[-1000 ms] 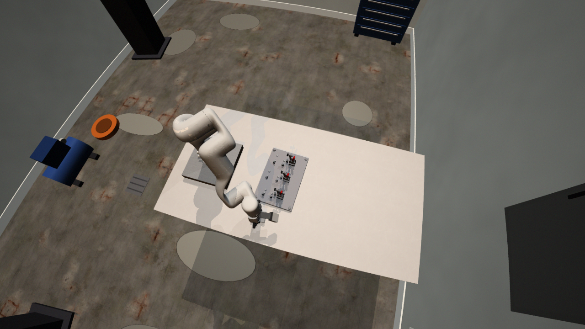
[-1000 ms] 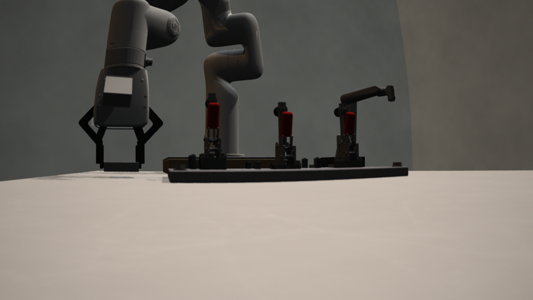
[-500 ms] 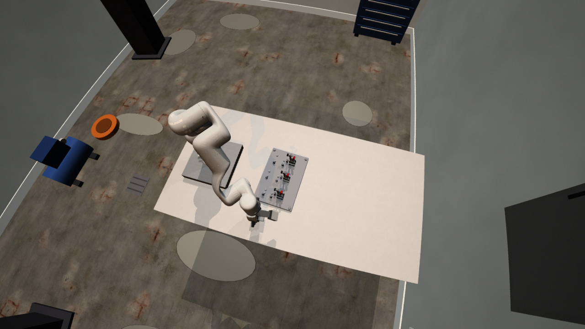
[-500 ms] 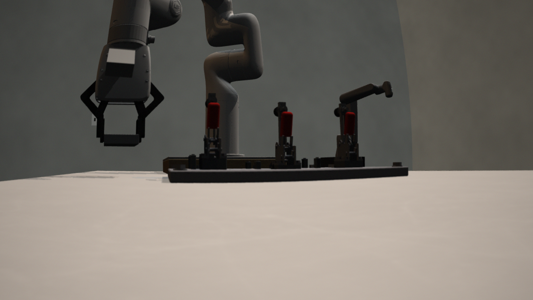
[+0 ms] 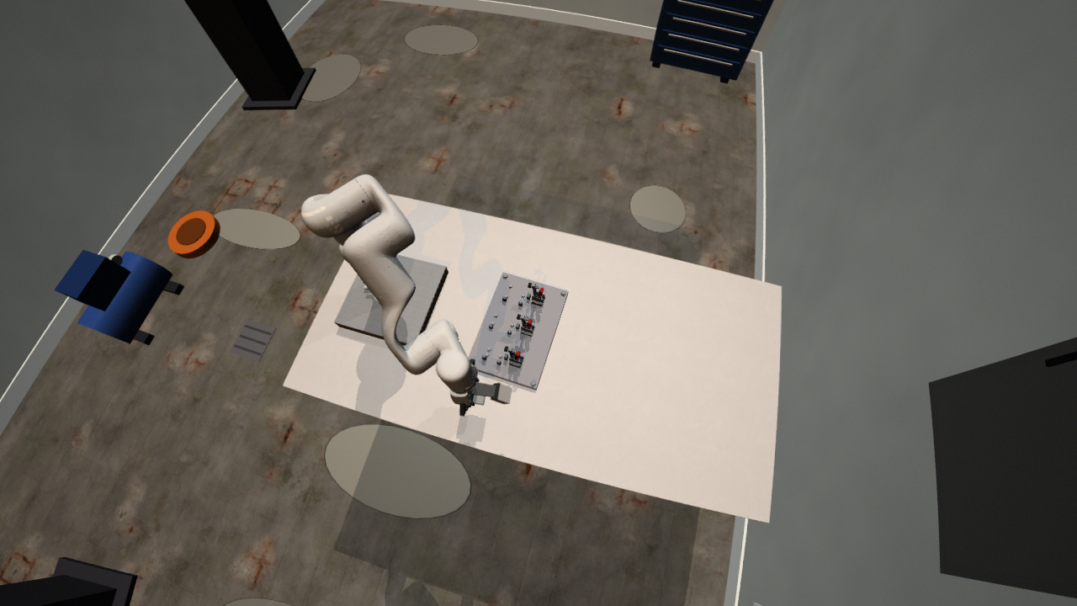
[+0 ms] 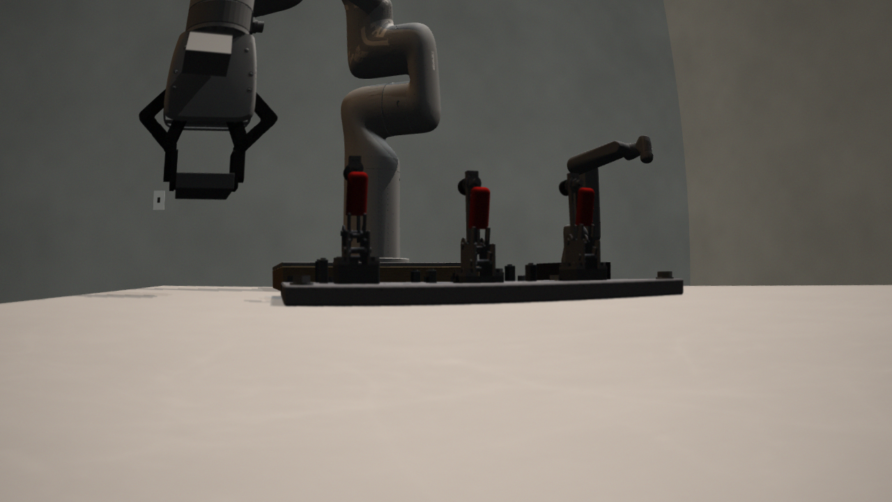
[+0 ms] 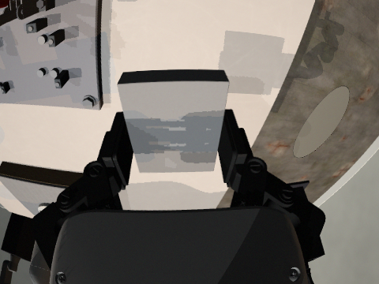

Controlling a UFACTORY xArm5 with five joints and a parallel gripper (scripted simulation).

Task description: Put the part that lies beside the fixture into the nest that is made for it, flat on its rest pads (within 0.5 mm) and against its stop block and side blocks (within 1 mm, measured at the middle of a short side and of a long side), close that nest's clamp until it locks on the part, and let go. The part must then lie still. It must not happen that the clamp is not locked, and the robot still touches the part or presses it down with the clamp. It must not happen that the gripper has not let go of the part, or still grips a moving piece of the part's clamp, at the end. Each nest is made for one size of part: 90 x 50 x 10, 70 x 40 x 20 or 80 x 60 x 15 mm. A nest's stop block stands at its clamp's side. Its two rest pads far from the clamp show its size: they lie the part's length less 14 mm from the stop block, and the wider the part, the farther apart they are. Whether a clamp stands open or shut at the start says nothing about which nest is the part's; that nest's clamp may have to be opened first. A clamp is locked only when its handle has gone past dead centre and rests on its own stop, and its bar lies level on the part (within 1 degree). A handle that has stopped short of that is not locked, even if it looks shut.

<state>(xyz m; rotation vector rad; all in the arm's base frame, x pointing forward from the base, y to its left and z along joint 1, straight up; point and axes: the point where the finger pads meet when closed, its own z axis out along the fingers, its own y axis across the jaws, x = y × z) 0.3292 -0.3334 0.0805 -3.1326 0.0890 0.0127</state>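
Right now my hand is 240 mm to the right of the grey fixture plate, 120 mm above it and 110 mm short of it. Also, from my hand: part: 10 mm below.
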